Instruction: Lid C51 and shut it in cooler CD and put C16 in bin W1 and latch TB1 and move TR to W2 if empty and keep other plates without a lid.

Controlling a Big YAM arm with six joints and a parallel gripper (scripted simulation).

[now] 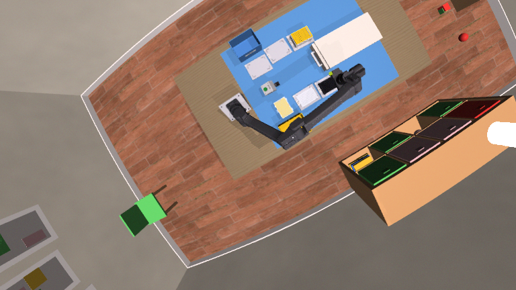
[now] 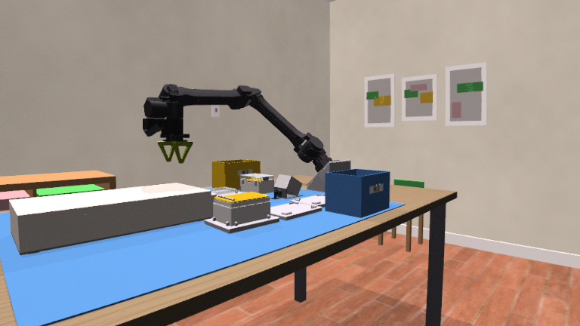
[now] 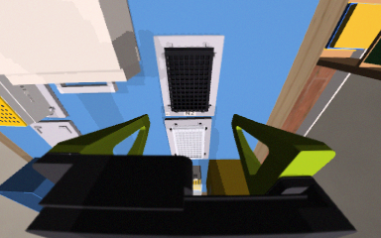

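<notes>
Now: hand 130 mm above the black plate. Round my hand: plate lid (190 mm to the left, 120 mm below, 120 mm ahead); nest (140 mm below); white plate (190 mm to the left, 130 mm below, 120 mm ahead).
</notes>
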